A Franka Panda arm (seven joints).
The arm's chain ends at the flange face. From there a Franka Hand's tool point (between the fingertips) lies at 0.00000 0.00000 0.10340 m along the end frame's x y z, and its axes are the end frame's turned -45 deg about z.
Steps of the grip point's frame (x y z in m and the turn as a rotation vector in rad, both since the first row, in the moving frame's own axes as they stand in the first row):
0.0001, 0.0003, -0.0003, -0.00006, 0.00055, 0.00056
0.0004, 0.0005, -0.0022, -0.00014, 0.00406, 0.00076
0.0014, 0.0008, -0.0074, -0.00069, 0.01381, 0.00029
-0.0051, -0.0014, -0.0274, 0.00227, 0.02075, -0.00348
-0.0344, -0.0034, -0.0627, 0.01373, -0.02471, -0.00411
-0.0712, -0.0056, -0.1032, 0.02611, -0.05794, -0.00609
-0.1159, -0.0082, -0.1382, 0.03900, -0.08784, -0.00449
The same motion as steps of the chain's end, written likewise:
0.0002, 0.0002, -0.0003, 0.00035, 0.00043, 0.00056
0.0003, 0.0004, -0.0022, 0.00277, 0.00297, 0.00076
0.0005, 0.0005, -0.0074, 0.00928, 0.01025, 0.00029
-0.0059, 0.0043, -0.0274, 0.01628, 0.01307, -0.00348
-0.0239, 0.0211, -0.0627, -0.00776, -0.02718, -0.00411
-0.0482, 0.0440, -0.1030, -0.02251, -0.05943, -0.00609
-0.0785, 0.0726, -0.1377, -0.03454, -0.08969, -0.00449

